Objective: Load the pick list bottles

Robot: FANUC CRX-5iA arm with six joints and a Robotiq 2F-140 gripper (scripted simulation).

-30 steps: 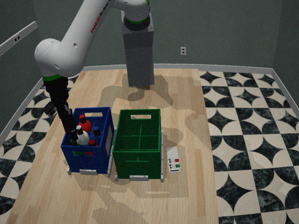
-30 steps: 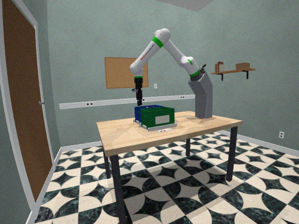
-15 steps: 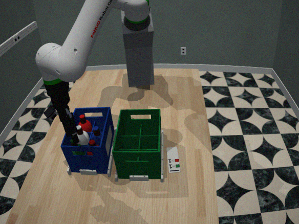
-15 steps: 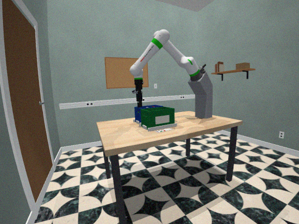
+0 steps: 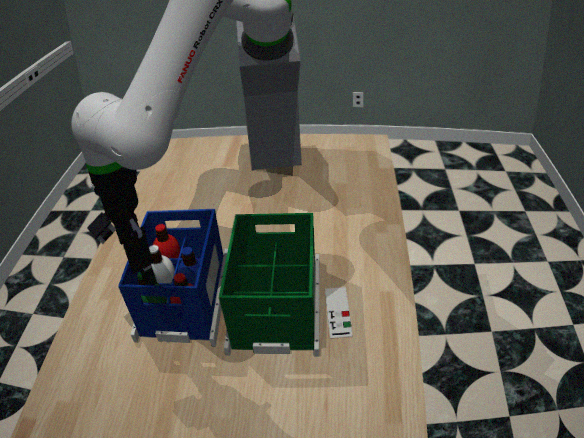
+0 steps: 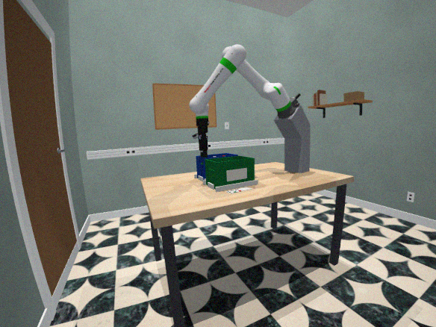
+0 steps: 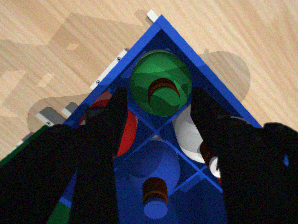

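My hand is 10 cm above the green bottle. Round my hand: blue bottle (10 cm below, 10 cm behind, 6 cm to the left); then white bottle (10 cm below, 9 cm behind, 2 cm to the right); then blue crate (10 cm below, 10 cm behind, 2 cm to the left).
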